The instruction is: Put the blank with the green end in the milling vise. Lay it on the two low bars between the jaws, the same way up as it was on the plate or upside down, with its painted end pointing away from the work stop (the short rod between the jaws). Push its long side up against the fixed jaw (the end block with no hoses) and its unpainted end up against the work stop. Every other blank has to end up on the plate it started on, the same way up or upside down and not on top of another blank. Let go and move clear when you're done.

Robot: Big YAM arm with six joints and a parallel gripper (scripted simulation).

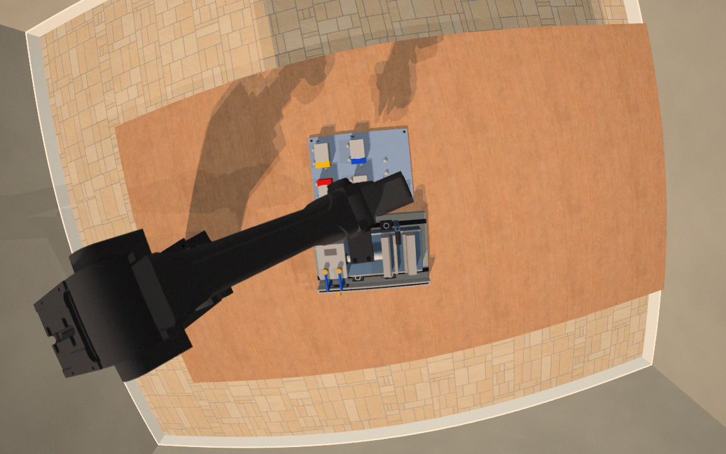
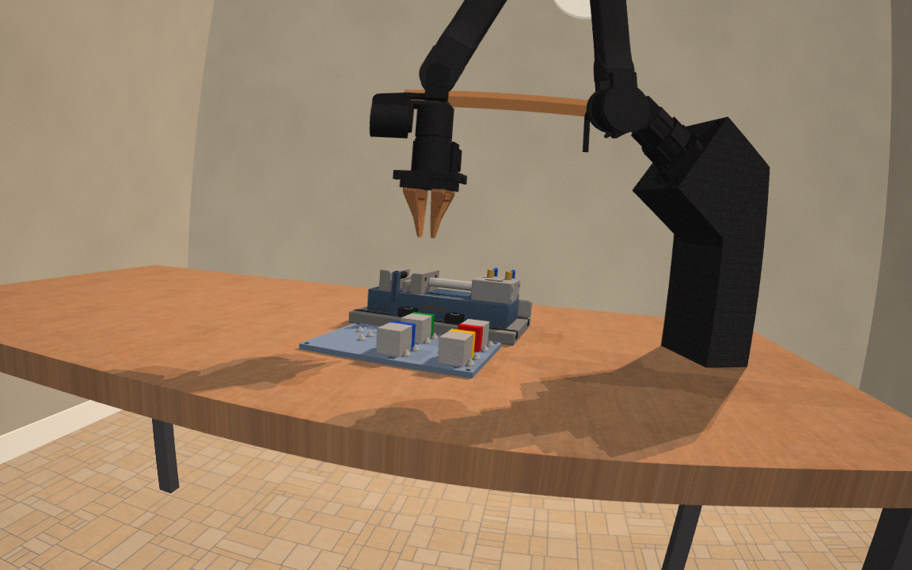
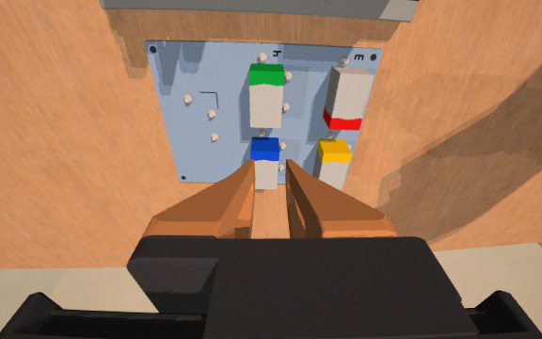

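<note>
Right now the green-ended blank is 15 cm below my hand. Round my hand: blue-ended blank 3 cm behind, 9 cm to the left, 15 cm below; then red-ended blank 8 cm behind, 3 cm to the right, 15 cm below; then blue pin plate 1 cm behind, 5 cm to the left, 17 cm below.
</note>
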